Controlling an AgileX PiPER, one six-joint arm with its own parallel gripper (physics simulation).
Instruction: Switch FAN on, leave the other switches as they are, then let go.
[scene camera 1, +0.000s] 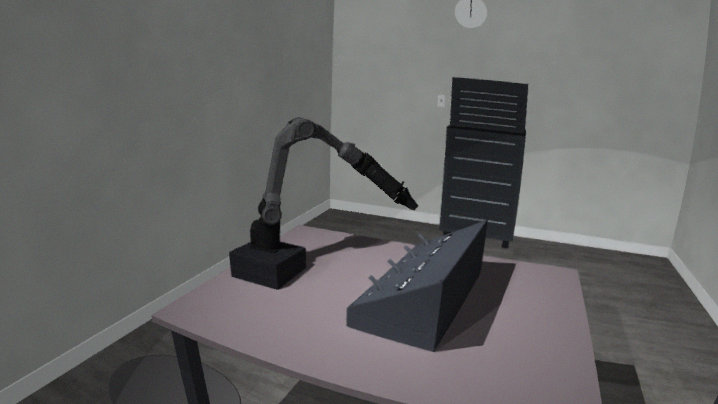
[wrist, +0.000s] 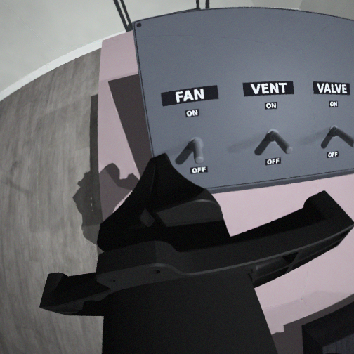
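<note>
A grey sloped switch panel stands on the pink table. In the wrist view the FAN lever tilts down toward its OFF label. The VENT lever and the VALVE lever also tilt to the OFF side. In the scene view the FAN lever is the farthest one. My black gripper is shut with nothing between its fingers. It hangs above the far end of the panel, apart from the levers; in the wrist view its tips show left of the FAN lever.
The table carries the arm's black base box on its left side. A dark drawer cabinet stands on the floor behind the table. The other levers stand in a row nearer the scene camera.
</note>
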